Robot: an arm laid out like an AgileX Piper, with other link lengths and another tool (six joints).
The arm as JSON. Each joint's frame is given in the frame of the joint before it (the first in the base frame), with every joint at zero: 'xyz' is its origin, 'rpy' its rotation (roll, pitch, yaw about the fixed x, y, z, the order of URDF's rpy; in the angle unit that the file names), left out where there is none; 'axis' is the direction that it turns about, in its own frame. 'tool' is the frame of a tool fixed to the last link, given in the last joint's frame.
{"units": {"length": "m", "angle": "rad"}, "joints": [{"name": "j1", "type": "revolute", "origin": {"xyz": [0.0, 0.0, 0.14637]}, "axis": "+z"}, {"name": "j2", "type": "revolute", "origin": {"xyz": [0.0, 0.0, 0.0]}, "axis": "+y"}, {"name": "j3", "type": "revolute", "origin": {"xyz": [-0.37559, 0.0, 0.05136]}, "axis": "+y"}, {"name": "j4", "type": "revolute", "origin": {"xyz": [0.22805, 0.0, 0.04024]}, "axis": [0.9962, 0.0, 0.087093]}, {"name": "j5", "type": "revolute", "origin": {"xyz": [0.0, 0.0, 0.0]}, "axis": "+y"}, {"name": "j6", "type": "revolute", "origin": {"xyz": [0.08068, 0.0, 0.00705]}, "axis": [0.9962, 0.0, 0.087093]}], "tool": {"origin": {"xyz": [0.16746, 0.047, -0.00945], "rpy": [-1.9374, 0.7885, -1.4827]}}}
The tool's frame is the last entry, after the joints.
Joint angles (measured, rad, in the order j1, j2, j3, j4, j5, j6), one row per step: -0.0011, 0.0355, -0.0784, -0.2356, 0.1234, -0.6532; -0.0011, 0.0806, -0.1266, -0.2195, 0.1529, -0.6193; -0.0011, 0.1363, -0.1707, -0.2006, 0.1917, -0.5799; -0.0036, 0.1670, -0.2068, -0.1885, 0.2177, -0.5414; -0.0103, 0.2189, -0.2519, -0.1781, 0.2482, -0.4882; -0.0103, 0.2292, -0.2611, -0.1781, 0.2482, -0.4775; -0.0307, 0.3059, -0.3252, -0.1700, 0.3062, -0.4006; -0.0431, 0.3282, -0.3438, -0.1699, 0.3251, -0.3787; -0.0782, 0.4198, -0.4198, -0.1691, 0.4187, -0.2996; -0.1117, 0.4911, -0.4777, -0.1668, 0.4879, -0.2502; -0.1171, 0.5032, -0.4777, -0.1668, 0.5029, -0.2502; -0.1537, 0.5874, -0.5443, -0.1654, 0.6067, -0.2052; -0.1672, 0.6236, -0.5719, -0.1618, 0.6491, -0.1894; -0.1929, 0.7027, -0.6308, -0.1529, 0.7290, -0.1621; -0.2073, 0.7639, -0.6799, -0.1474, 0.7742, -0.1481; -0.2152, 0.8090, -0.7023, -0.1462, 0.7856, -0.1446; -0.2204, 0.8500, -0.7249, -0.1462, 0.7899, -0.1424
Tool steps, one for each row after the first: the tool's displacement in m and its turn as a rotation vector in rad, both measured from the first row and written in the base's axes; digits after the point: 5 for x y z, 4 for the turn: 0.00188, 0.00150, 0.01164, 0.0507, 0.0245, -0.0046; 0.00469, 0.00331, 0.01808, 0.1099, 0.0726, -0.0123; 0.00653, 0.00497, 0.02636, 0.1611, 0.0909, -0.0204; 0.01083, 0.00658, 0.03577, 0.2256, 0.1243, -0.0368; 0.01223, 0.00708, 0.03915, 0.2363, 0.1249, -0.0375; 0.01912, 0.00678, 0.04847, 0.3241, 0.1858, -0.0813; 0.02122, 0.00550, 0.05060, 0.3478, 0.2038, -0.1024; 0.02842, 0.00081, 0.05506, 0.4348, 0.2932, -0.1824; 0.03450, -0.00420, 0.05821, 0.4942, 0.3573, -0.2519; 0.03390, -0.00536, 0.05348, 0.4958, 0.3819, -0.2658; 0.03694, -0.01208, 0.05155, 0.5538, 0.4789, -0.3563; 0.03826, -0.01419, 0.05074, 0.5779, 0.5202, -0.3917; 0.04285, -0.01818, 0.05054, 0.6234, 0.6016, -0.4595; 0.05004, -0.02129, 0.05402, 0.6483, 0.6483, -0.4979; 0.05709, -0.02394, 0.05403, 0.6557, 0.6780, -0.5172; 0.06524, -0.02663, 0.05535, 0.6595, 0.6980, -0.5298
